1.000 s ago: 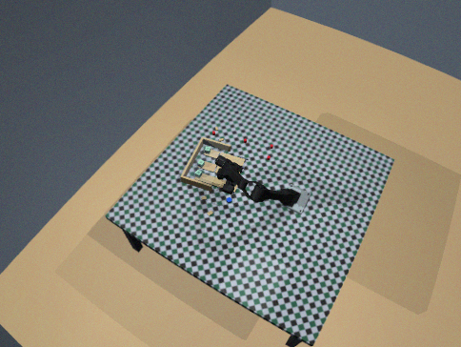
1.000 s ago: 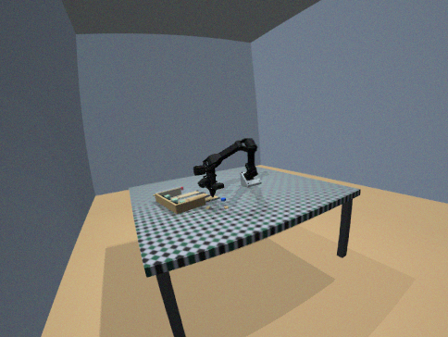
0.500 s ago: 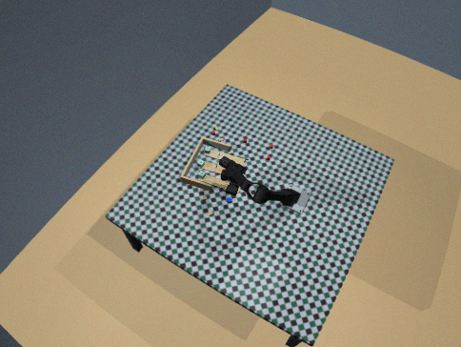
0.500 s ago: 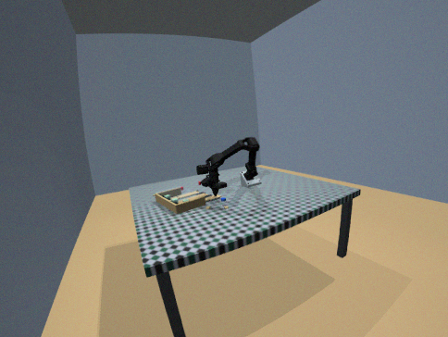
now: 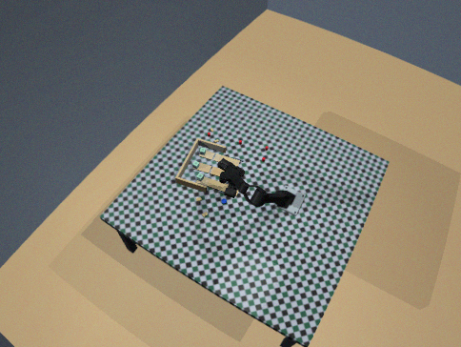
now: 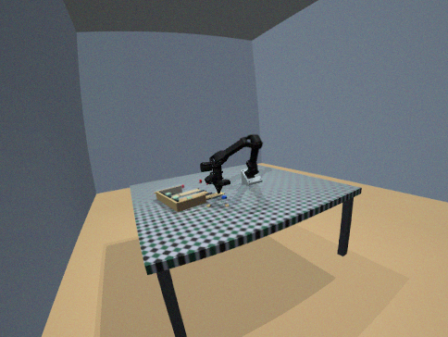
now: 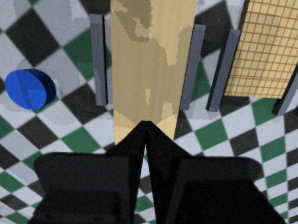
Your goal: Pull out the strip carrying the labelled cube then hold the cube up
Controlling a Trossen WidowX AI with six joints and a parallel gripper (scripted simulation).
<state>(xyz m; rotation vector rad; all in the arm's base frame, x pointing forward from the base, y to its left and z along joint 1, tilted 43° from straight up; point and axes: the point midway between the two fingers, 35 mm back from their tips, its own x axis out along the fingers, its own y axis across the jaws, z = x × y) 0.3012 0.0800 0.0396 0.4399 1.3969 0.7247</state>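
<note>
Right now the blue disc is 10 mm ahead of my gripper tip and 90 mm to the left of it.
</note>
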